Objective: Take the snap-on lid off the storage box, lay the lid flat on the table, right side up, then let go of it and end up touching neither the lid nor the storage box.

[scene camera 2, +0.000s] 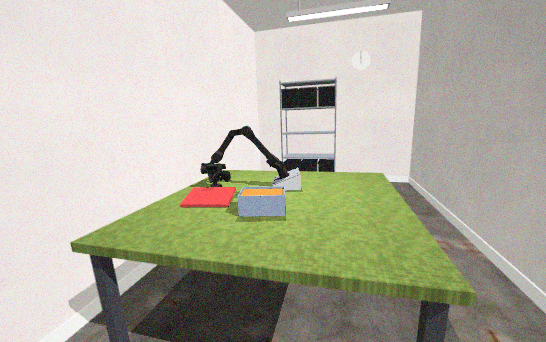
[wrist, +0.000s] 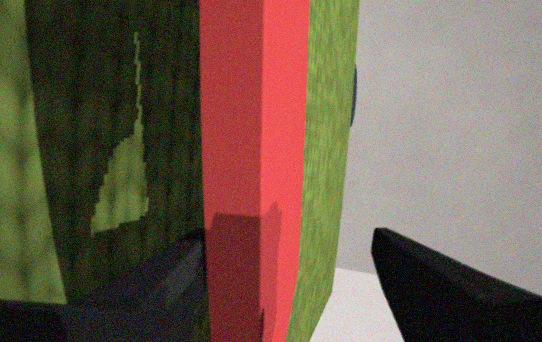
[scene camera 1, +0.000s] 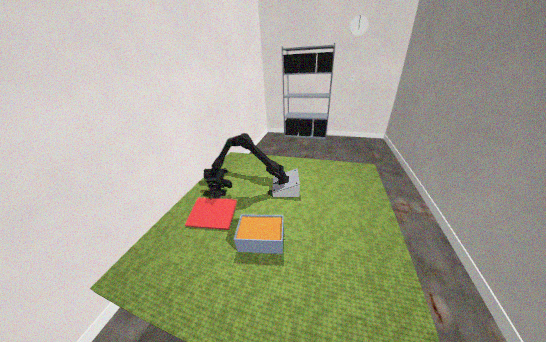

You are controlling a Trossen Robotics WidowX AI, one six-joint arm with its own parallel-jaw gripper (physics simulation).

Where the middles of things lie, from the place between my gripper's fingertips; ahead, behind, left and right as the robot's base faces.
I see my gripper 70 mm short of the red lid [scene camera 1: 211, 213], 10 mm to the right of it and 30 mm above it.
